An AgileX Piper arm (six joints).
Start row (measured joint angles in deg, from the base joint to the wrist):
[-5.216, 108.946, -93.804, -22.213, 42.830, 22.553]
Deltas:
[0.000, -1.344, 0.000, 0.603, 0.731, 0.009]
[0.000, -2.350, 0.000, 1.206, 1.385, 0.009]
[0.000, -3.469, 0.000, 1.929, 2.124, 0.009]
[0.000, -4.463, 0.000, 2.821, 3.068, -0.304]
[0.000, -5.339, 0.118, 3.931, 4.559, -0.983]
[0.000, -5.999, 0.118, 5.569, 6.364, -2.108]
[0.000, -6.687, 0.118, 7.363, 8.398, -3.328]
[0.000, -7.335, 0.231, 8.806, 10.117, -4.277]
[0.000, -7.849, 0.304, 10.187, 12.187, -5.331]
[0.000, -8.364, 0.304, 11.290, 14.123, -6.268]
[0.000, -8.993, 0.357, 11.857, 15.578, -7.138]
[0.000, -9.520, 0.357, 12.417, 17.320, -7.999]
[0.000, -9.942, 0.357, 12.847, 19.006, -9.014]
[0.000, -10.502, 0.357, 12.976, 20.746, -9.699]
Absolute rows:
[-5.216, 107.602, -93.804, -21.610, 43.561, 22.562]
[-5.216, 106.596, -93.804, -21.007, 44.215, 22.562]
[-5.216, 105.477, -93.804, -20.284, 44.954, 22.562]
[-5.216, 104.483, -93.804, -19.392, 45.898, 22.249]
[-5.216, 103.607, -93.686, -18.282, 47.389, 21.570]
[-5.216, 102.947, -93.686, -16.644, 49.194, 20.445]
[-5.216, 102.259, -93.686, -14.850, 51.228, 19.225]
[-5.216, 101.611, -93.573, -13.407, 52.947, 18.276]
[-5.216, 101.097, -93.500, -12.026, 55.017, 17.222]
[-5.216, 100.582, -93.500, -10.923, 56.953, 16.285]
[-5.216, 99.953, -93.447, -10.356, 58.408, 15.415]
[-5.216, 99.426, -93.447, -9.796, 60.150, 14.554]
[-5.216, 99.004, -93.447, -9.366, 61.836, 13.539]
[-5.216, 98.444, -93.447, -9.237, 63.576, 12.854]

